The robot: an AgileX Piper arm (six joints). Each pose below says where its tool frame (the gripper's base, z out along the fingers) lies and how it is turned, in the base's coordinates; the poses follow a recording.
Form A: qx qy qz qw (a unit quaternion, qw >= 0); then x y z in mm.
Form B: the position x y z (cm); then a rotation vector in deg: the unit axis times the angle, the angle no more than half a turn. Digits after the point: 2 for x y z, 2 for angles.
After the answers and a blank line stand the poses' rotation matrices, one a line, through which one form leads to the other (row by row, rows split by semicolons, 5 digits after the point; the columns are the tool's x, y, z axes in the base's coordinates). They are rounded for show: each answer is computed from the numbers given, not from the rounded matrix.
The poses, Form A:
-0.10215 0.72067 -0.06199 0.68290 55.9 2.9 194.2
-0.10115 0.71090 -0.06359 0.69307 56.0 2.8 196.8
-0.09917 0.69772 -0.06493 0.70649 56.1 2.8 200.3
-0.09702 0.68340 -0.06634 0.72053 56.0 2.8 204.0
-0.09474 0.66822 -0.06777 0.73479 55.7 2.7 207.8
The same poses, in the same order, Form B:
5.59 0.29 19.42 -13.12 92.59 -7.96
5.60 0.28 19.68 -12.94 90.98 -8.14
5.61 0.28 20.03 -12.63 88.83 -8.27
5.60 0.28 20.40 -12.28 86.53 -8.40
5.57 0.27 20.78 -11.93 84.15 -8.53

-0.04642 -0.06257 0.99696; -0.23190 0.97145 0.05017; -0.97163 -0.22887 -0.05960
-0.01885 -0.05567 0.99827; -0.23196 0.97145 0.04980; -0.97254 -0.23062 -0.03122
0.01793 -0.04664 0.99875; -0.23013 0.97190 0.04952; -0.97299 -0.23073 0.00670
0.05714 -0.03701 0.99768; -0.22820 0.97237 0.04914; -0.97194 -0.23048 0.04712
0.09778 -0.02702 0.99484; -0.22621 0.97286 0.04866; -0.96916 -0.22980 0.08902

